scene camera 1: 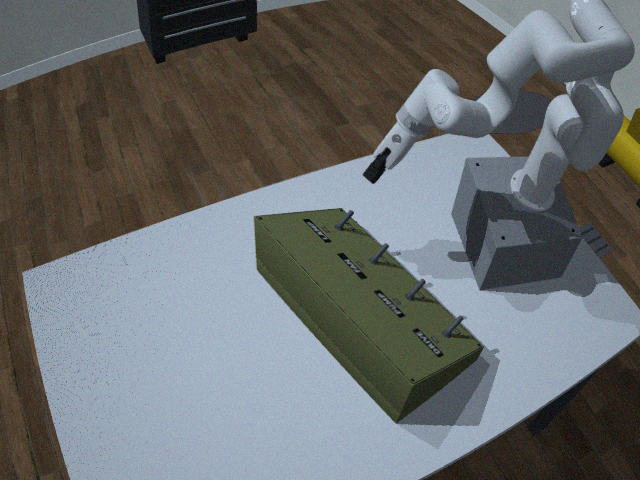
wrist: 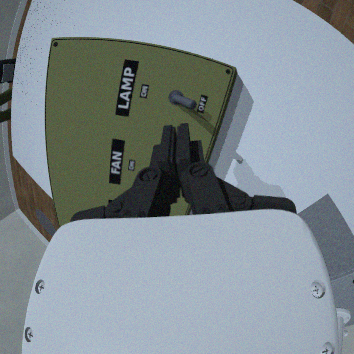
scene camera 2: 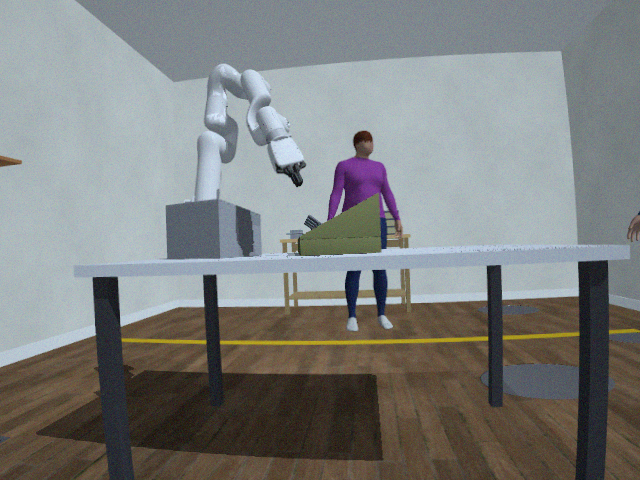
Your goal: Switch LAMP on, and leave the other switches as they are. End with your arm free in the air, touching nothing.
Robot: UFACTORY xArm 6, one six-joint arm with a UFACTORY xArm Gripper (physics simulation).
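Pixels of known places: gripper, fingertip midpoint: (scene camera 1: 369, 178) (wrist: 178, 142) (scene camera 2: 299, 184); arm's base, link origin: (scene camera 1: 532, 190) (scene camera 2: 205, 209).
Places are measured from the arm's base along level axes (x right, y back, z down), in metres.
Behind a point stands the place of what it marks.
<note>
A green sloped switch box (scene camera 1: 330, 289) @(x 0.034, y -0.586, z 0.008 m) (scene camera 2: 351, 232) @(x 0.277, y -0.530, z 0.120 m) (wrist: 80, 100) @(x 0.179, y -0.555, z 0.030 m) stands on the table. The LAMP lever (scene camera 1: 344, 220) @(x 0.211, y -0.422, z 0.072 m) (wrist: 183, 100) @(x 0.216, y -0.412, z 0.063 m) is at the box's far end in scene camera 1 and leans toward its OFF mark. The FAN lever (scene camera 1: 378, 253) @(x 0.093, y -0.415, z 0.071 m), the PUMP lever (scene camera 1: 415, 289) @(x -0.027, y -0.406, z 0.071 m) and the DRIVE lever (scene camera 1: 453, 327) @(x -0.149, y -0.398, z 0.072 m) lean the same way in scene camera 1. In the wrist view the fingers hide the FAN lever. My gripper (scene camera 1: 370, 178) @(x 0.201, y -0.374, z -0.045 m) (scene camera 2: 298, 183) @(x 0.201, y -0.374, z -0.045 m) (wrist: 178, 142) @(x 0.201, y -0.374, z -0.045 m) is shut and empty. It is in the air above the box's low side near the LAMP lever, apart from it.
The grey base block (scene camera 1: 527, 258) @(x -0.111, y -0.106, z 0.080 m) (scene camera 2: 193, 232) @(x 0.114, y 0.013, z 0.093 m) of my arm stands on the white table (scene camera 1: 155, 361) @(x 0.168, y -0.946, z 0.187 m) (scene camera 2: 413, 259) @(x 0.524, y -0.653, z 0.199 m), beside the low side of the box. A person (scene camera 2: 361, 180) stands behind the table in scene camera 2. A dark drawer cabinet (scene camera 1: 199, 25) stands on the floor.
</note>
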